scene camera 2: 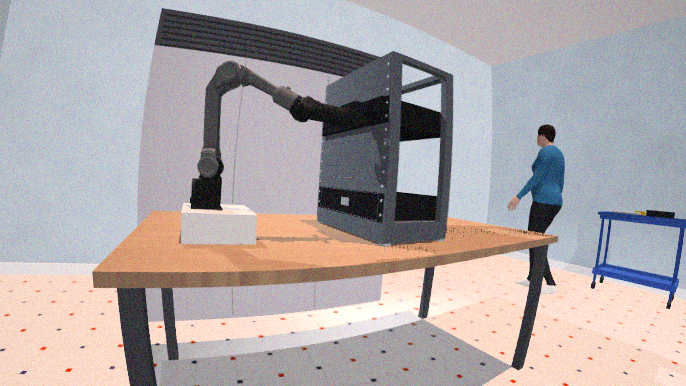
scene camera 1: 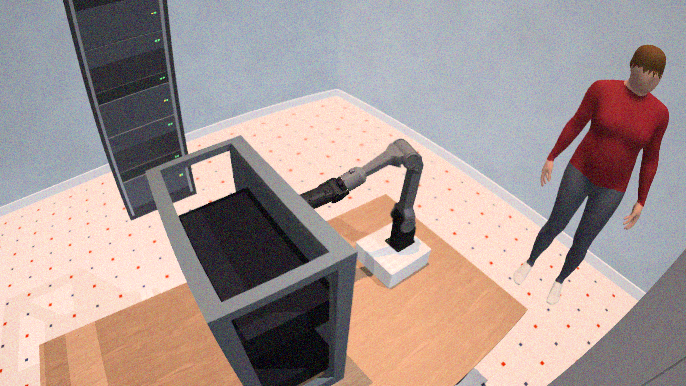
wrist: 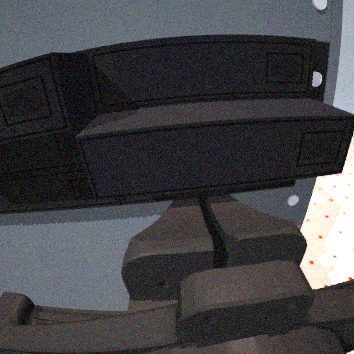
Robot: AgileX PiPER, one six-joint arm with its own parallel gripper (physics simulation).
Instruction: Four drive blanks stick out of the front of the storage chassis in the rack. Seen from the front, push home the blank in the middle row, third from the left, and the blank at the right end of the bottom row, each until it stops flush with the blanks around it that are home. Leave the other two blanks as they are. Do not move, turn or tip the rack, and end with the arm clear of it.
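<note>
The dark storage chassis (scene camera 1: 235,240) (scene camera 2: 420,120) sits in the upper part of the grey rack (scene camera 1: 343,300) (scene camera 2: 393,165). In the wrist view a right-end blank (wrist: 215,157), apparently middle row, sticks far out; the top-row blank (wrist: 200,70) above it is home. To its left a top-row blank (wrist: 25,102) sticks out, and the middle-row blank (wrist: 30,152) under it looks flush. My gripper (wrist: 195,189) is shut and empty, its tips right under the right-end protruding blank. That blank hides the bottom-row right blank, so its depth and any fingertip contact cannot be told.
The rack stands upright on the wooden table (scene camera 1: 430,325) (scene camera 2: 210,267). The arm's white base block (scene camera 1: 395,265) (scene camera 2: 218,225) stands in front of it. Grey panels and a lower black unit (scene camera 2: 350,202) fill the rack below the chassis. People stand away from the table.
</note>
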